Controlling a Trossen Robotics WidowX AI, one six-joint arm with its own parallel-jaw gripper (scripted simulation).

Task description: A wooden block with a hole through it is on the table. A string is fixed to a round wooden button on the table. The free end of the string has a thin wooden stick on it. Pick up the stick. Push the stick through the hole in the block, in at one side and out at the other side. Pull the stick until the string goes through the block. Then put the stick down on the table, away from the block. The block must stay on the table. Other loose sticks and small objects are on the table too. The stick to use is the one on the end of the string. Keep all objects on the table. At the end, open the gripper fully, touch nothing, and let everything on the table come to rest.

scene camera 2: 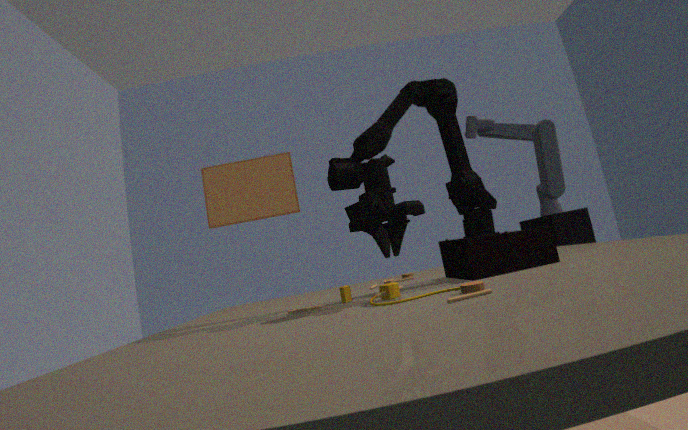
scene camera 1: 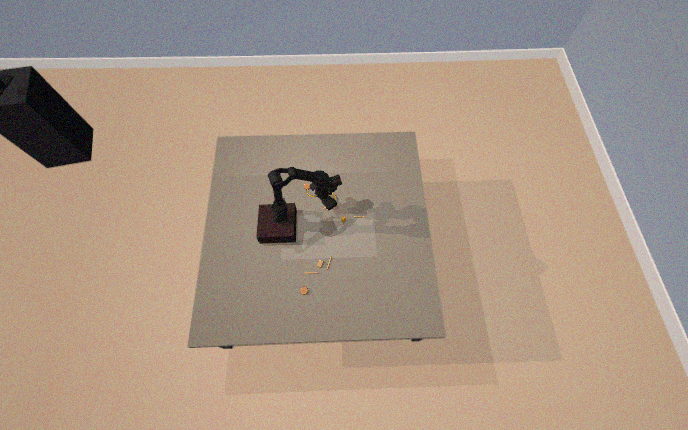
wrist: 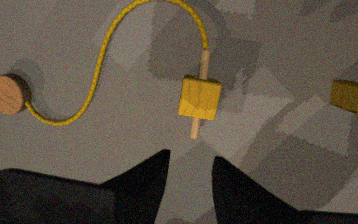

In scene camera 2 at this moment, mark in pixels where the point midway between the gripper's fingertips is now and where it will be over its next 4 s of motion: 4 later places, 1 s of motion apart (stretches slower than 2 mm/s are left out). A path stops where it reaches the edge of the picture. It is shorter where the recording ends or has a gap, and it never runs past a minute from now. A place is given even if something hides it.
My gripper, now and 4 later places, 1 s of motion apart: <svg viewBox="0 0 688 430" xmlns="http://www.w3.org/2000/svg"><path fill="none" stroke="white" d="M392 257L392 273L392 284L393 271L395 264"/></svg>
